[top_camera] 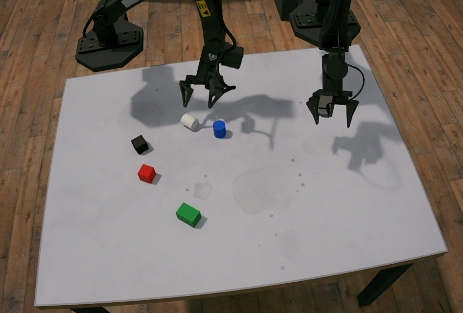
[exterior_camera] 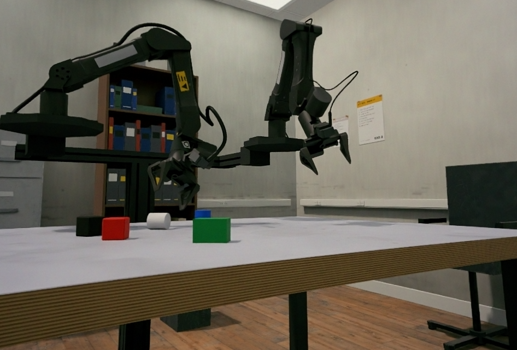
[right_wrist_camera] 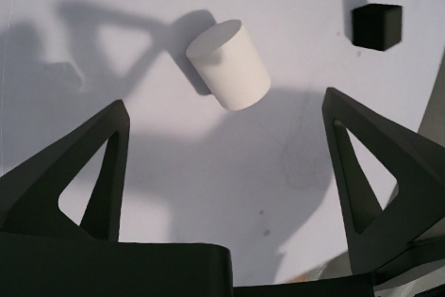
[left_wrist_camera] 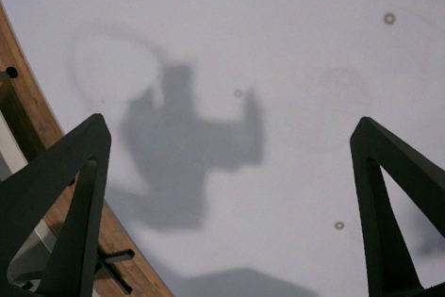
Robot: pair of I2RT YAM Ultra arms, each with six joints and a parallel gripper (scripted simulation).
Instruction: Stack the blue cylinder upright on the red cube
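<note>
The white cylinder lies 6 cm below my right hand, 3 cm to the right of it and 2 cm ahead of it. Round my right hand: red cube (21 cm ahead, 18 cm to the right, 6 cm below); then blue cylinder (7 cm ahead, 6 cm to the left, 5 cm below); then black cube (20 cm to the right, 9 cm ahead, 6 cm below).
</note>
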